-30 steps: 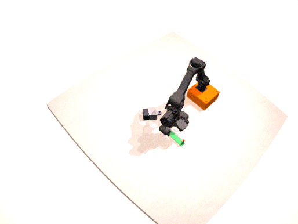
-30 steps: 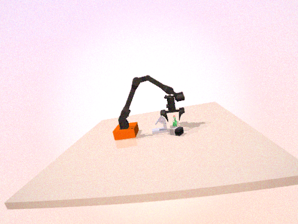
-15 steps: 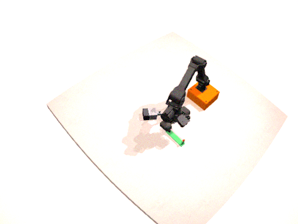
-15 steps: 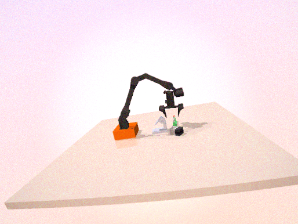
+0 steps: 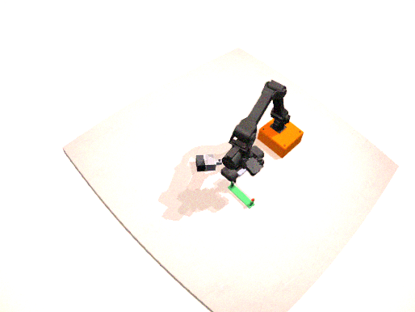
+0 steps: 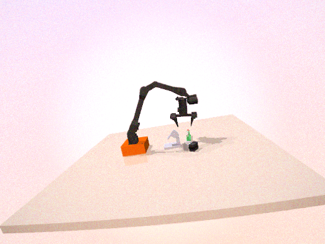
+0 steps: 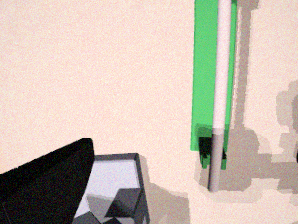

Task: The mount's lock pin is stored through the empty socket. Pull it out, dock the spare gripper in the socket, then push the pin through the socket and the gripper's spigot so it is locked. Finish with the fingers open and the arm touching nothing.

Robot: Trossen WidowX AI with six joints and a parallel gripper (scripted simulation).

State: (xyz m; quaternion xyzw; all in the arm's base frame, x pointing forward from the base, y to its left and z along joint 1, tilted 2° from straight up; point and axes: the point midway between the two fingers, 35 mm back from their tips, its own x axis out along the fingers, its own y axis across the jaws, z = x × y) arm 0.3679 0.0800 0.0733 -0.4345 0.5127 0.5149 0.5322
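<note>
Now: gripper tip 18 cm to the left of the spare gripper and 8 cm above it. From my gripper tip the other things lie so: pale grey mount 9 cm to the right, 9 cm behind, 5 cm below; then green cradle 8 cm below, 3 cm to the left, 2 cm ahead.
</note>
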